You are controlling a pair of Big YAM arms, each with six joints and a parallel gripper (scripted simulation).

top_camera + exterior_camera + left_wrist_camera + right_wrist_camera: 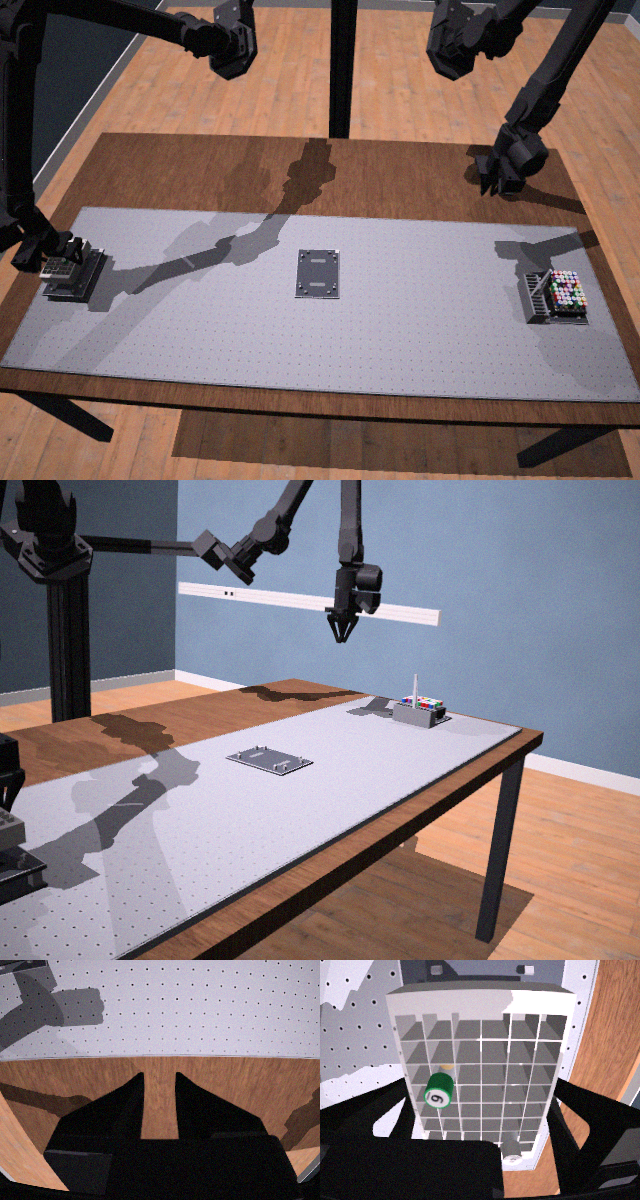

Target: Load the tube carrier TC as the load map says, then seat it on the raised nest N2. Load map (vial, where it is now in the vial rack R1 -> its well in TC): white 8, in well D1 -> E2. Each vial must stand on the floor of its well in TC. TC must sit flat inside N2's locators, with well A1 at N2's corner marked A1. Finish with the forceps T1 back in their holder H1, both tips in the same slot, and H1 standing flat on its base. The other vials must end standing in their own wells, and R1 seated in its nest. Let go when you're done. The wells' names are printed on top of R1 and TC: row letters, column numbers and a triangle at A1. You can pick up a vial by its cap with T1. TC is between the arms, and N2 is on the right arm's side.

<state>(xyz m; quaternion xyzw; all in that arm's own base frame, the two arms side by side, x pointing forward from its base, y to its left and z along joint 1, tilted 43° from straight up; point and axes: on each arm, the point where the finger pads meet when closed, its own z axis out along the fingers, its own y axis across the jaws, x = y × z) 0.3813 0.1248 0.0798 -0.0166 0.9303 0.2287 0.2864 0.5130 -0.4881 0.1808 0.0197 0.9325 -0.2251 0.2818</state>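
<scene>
My right hand is right at the tube carrier TC. Round my right hand: forceps holder H1 (127 cm to the left, 9 cm ahead, 7 cm below).
</scene>
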